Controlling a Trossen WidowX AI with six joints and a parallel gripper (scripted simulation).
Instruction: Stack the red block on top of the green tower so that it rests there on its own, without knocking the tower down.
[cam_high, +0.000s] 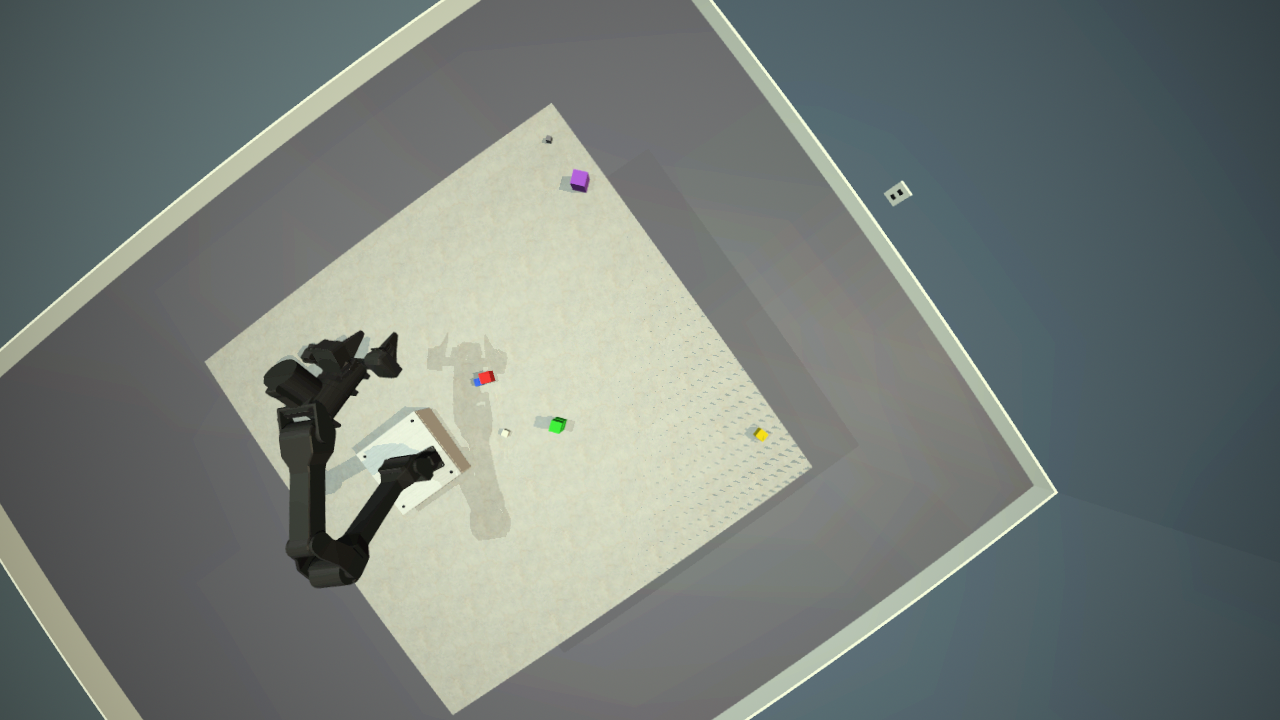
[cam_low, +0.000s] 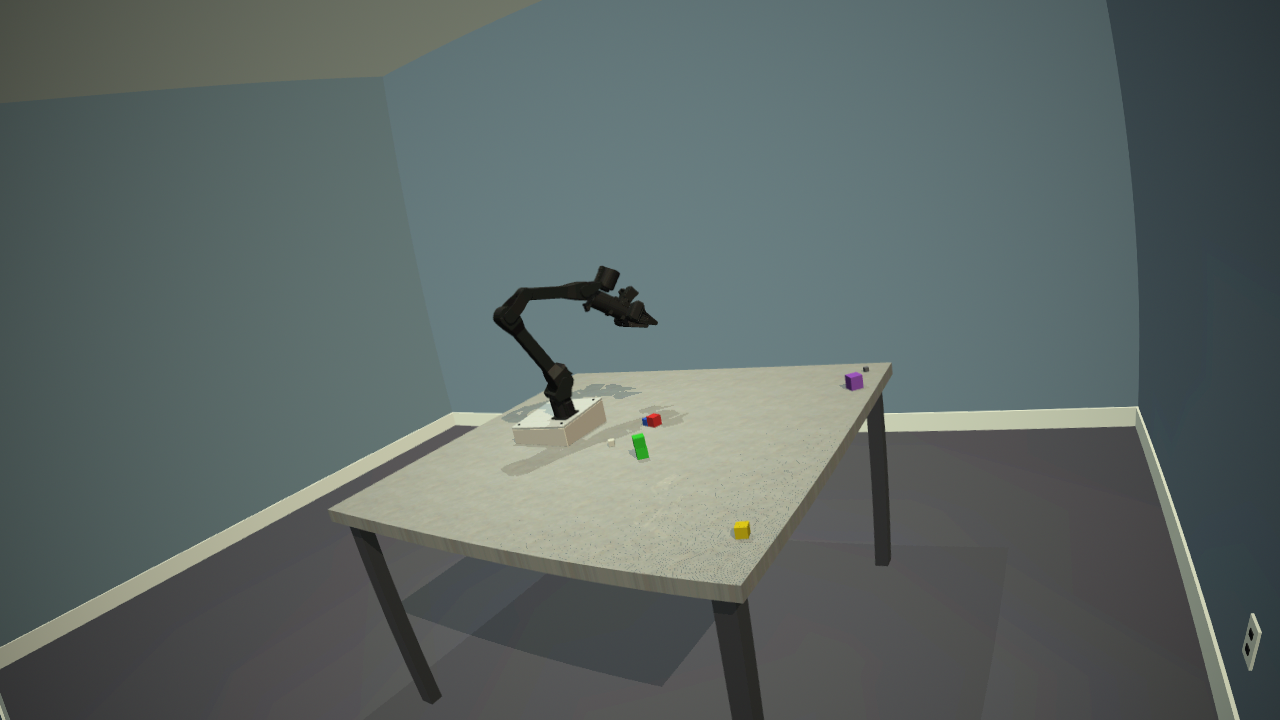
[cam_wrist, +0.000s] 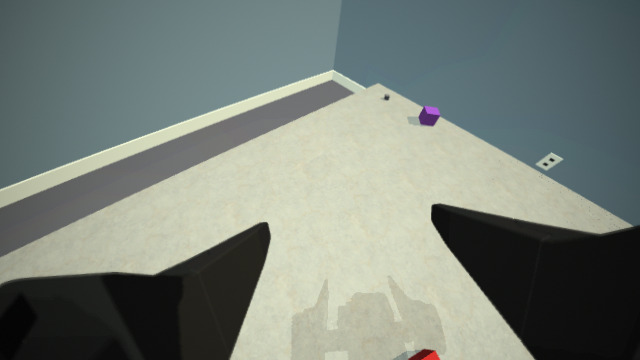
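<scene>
Right now my gripper tip is 70 mm short of the red block, 160 mm to the left of it and 250 mm above it. Also, from my gripper tip: tiny grey cube: 550 mm ahead, 360 mm to the left, 260 mm below; then purple block: 570 mm ahead, 200 mm to the left, 240 mm below; then blue block: 40 mm ahead, 160 mm to the right, 250 mm below.
</scene>
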